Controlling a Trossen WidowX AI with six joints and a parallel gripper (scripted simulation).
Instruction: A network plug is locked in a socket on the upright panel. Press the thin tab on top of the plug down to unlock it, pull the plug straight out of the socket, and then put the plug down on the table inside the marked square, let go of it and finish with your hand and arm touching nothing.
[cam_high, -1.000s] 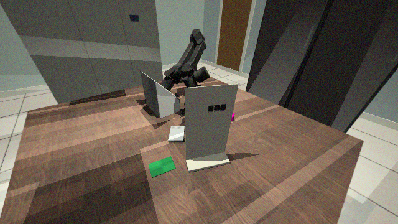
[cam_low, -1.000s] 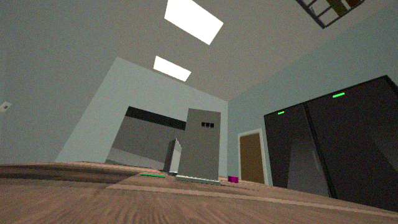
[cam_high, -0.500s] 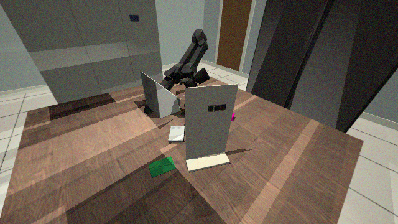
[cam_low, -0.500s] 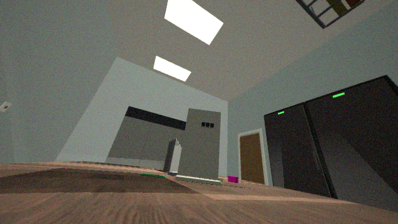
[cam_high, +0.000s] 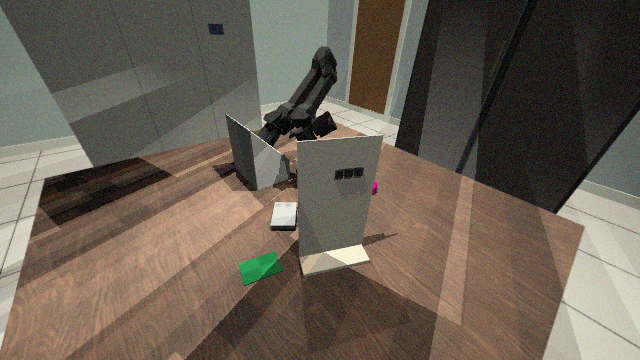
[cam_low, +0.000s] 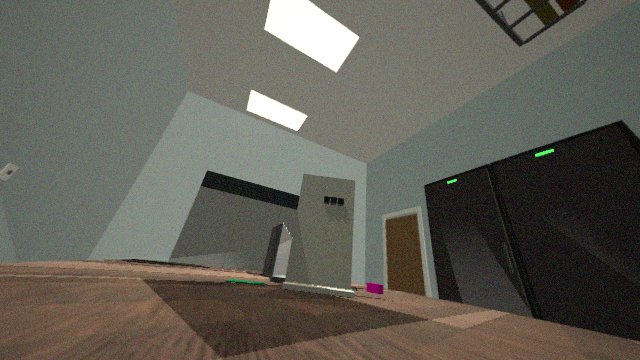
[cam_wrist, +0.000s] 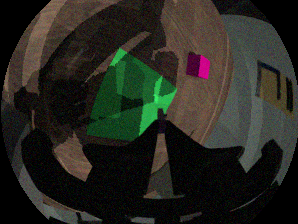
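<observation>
The green square is 10 mm behind my gripper tip and 40 mm below it. Also, from my gripper tip: grey upright panel: 190 mm ahead, 180 mm to the right, 100 mm above; plug: right at my gripper tip; silver plate: 10 mm behind, 200 mm to the right, 40 mm below.
</observation>
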